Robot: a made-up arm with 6 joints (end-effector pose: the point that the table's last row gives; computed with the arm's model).
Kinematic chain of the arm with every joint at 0, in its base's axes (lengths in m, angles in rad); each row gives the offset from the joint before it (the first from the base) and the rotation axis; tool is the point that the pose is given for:
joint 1: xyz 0 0 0.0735 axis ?
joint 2: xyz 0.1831 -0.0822 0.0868 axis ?
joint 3: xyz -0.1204 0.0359 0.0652 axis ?
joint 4: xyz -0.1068 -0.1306 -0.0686 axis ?
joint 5: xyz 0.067 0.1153 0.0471 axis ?
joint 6: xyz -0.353 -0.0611 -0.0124 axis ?
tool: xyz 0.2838 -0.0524 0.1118
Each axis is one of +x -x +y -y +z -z.
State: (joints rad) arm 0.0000 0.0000 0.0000 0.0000 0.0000 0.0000
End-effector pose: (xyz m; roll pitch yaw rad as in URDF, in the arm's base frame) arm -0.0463 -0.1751 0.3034 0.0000 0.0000 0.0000
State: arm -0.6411 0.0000 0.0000 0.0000 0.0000 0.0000
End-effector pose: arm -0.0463 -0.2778 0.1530 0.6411 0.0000 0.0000
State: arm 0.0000 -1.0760 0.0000 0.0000 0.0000 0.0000
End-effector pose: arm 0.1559 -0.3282 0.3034 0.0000 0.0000 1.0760
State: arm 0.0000 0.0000 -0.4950 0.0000 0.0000 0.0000
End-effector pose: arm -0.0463 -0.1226 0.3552 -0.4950 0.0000 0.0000
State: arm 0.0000 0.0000 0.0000 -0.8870 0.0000 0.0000
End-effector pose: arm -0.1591 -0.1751 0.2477 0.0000 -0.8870 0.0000
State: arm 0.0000 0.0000 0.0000 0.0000 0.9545 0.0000
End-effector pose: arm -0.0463 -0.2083 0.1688 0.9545 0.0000 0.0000
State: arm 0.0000 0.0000 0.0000 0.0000 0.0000 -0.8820
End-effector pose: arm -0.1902 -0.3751 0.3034 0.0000 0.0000 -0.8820
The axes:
joint 1: -x
joint 2: -z
joint 3: +x
joint 4: +y
joint 5: +x
joint 6: +z

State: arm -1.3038 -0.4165 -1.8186 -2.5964 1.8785 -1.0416
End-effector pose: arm 0.2136 -0.1158 0.1766 -0.3783 -0.6913 2.0529
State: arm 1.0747 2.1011 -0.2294 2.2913 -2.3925 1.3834
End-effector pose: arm 0.2830 0.3679 0.1255 1.4798 0.5684 1.8457
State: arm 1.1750 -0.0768 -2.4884 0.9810 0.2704 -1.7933
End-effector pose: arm -0.2571 0.2720 -0.2283 2.4075 0.4958 2.0395
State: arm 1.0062 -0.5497 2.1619 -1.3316 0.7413 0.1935
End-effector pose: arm -0.1530 -0.0008 0.2134 1.7902 -0.3771 -0.9259
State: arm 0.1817 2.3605 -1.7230 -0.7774 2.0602 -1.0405
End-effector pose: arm 0.0284 0.3189 0.1790 0.2677 0.2881 -2.5757
